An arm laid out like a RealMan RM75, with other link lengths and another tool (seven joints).
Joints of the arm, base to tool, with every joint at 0 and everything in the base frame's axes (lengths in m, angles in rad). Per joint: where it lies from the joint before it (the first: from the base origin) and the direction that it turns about. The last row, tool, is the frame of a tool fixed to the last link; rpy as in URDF.
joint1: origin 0 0 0.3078 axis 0 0 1
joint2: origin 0 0 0 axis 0 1 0
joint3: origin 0 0 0.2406 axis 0 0 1
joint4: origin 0 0 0 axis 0 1 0
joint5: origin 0 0 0.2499 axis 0 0 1
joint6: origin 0 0 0 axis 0 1 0
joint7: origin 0 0 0.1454 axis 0 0 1
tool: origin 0.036 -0.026 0.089 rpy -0.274 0 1.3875
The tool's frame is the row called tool.
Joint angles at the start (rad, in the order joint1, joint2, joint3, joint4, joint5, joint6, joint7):
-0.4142 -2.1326 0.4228 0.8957 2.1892 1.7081 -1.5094
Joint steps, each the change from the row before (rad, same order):
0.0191 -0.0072 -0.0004 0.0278 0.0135 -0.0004 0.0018
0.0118 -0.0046 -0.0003 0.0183 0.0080 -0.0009 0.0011
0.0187 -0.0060 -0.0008 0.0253 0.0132 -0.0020 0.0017
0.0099 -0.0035 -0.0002 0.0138 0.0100 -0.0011 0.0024
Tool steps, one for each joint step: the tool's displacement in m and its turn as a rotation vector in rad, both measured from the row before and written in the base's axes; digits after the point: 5 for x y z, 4 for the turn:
-0.00717 -0.00484 0.00191 0.0044 0.0240 0.0122
-0.00439 -0.00284 0.00154 0.0038 0.0157 0.0075
-0.00749 -0.00481 0.00216 0.0046 0.0238 0.0141
-0.00424 -0.00293 0.00067 0.0005 0.0154 0.0070

